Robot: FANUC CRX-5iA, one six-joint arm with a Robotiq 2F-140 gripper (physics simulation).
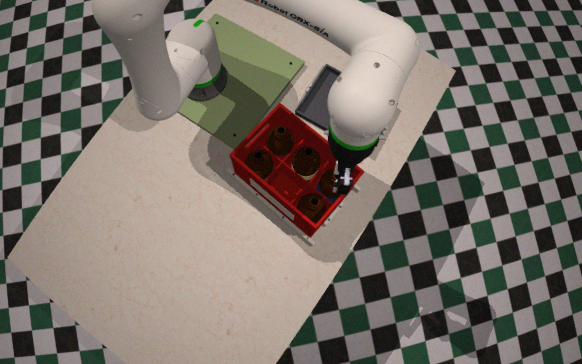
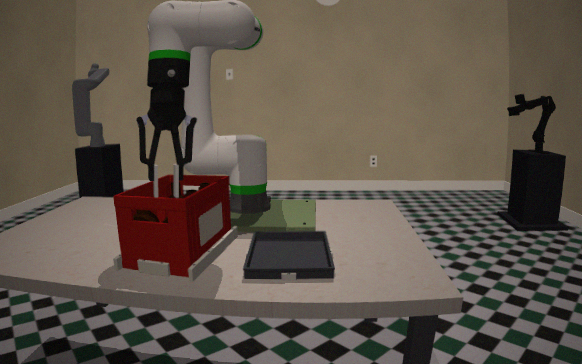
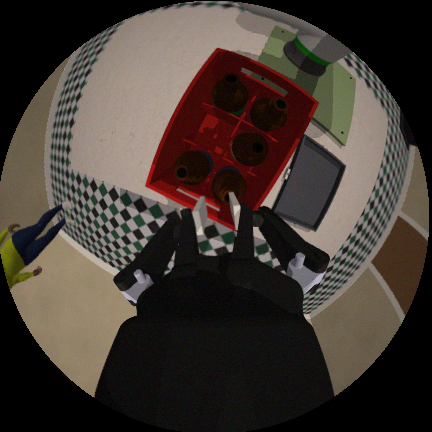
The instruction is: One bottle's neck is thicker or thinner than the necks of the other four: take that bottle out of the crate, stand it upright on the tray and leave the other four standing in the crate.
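Frame: origin at the arm's base, x down, y right, z back, level; centimetres.
Seen in the pictures: gripper, fingertip midpoint: point(image 2: 166, 197) point(image 3: 217, 202); arm's base, link origin: point(image 1: 203, 79) point(image 2: 249, 208) point(image 3: 304, 57).
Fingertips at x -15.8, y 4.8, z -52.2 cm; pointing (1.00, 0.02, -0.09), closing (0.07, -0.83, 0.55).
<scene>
Offsets run from my fingertips to a thing's top centre. "spot": to the spot under its first point.
The red crate @(dx -0.4, dy +2.8, dz +10.9 cm) point(image 1: 242, 172) point(image 2: 155, 245) point(image 3: 175, 131) holds several upright brown bottles and one empty compartment. My gripper point(image 1: 342, 182) point(image 2: 166, 192) point(image 3: 217, 202) points down, partly open and empty, with its tips at rim height over the crate's end. The nearest bottle @(dx +0.8, dy -1.4, dz +1.4 cm) point(image 1: 327, 184) point(image 3: 229, 185) stands in the corner compartment below the tips, its neck partly hidden by a finger. Beside it stands another bottle @(dx +0.8, dy +7.4, dz +1.9 cm) point(image 1: 312, 205) point(image 3: 193, 167); a third bottle @(dx +0.8, dy -1.6, dz +10.7 cm) point(image 1: 306, 162) point(image 3: 250, 149) is in the middle. I cannot tell which neck differs. The dark tray @(spot: dx +16.6, dy -21.5, dz +21.1 cm) point(image 1: 317, 100) point(image 2: 290, 250) point(image 3: 312, 185) bears no bottle.
Pale guide strips @(spot: dx +15.3, dy -7.5, dz +6.8 cm) point(image 2: 212, 254) edge the crate's base. The tray lies beside the crate's long side. The green base plate point(image 1: 265, 60) point(image 2: 300, 215) point(image 3: 342, 110) with the arm's base lies beyond the crate. The crate's end is near the table edge.
</scene>
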